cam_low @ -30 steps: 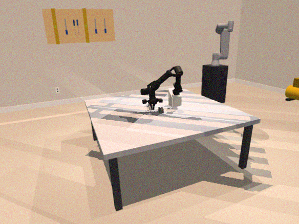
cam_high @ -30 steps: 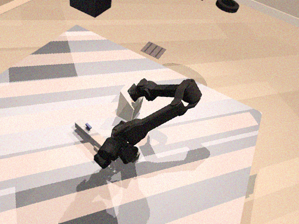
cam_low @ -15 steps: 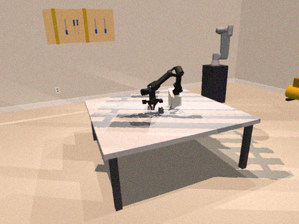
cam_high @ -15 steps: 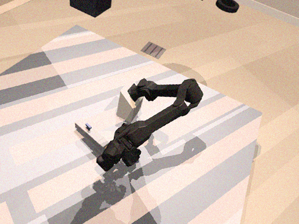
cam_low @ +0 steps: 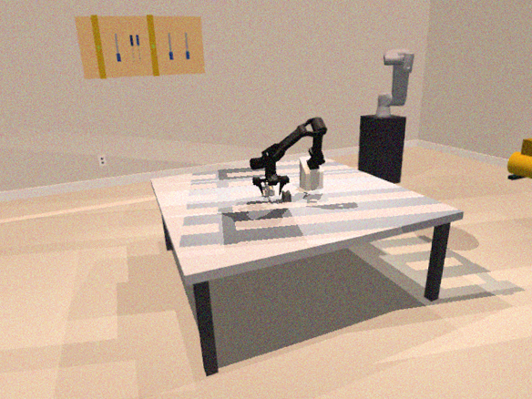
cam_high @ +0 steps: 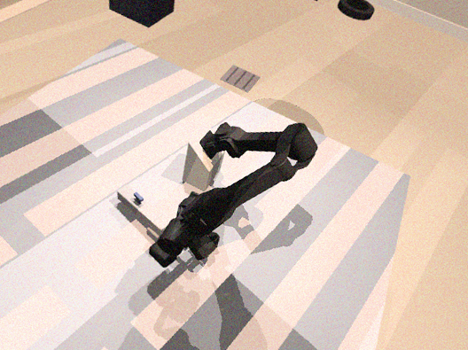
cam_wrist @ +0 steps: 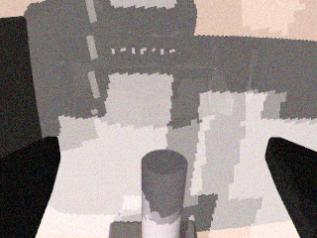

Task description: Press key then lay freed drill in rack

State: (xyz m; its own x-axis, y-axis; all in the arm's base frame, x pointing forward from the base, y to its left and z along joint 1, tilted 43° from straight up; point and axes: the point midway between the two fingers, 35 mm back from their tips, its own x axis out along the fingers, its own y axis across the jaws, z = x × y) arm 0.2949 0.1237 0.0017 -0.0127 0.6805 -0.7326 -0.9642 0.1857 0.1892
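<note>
Right now my gripper tip is 2 cm past the drill, 5 cm to the left of it and 3 cm below it. The rest, counted from my gripper tip: pale grey fixture block (4 cm behind, 14 cm to the right, 1 cm above); small blue key (5 cm behind, 17 cm to the right, 3 cm above); dark grey block (7 cm behind, 3 cm to the left).
</note>
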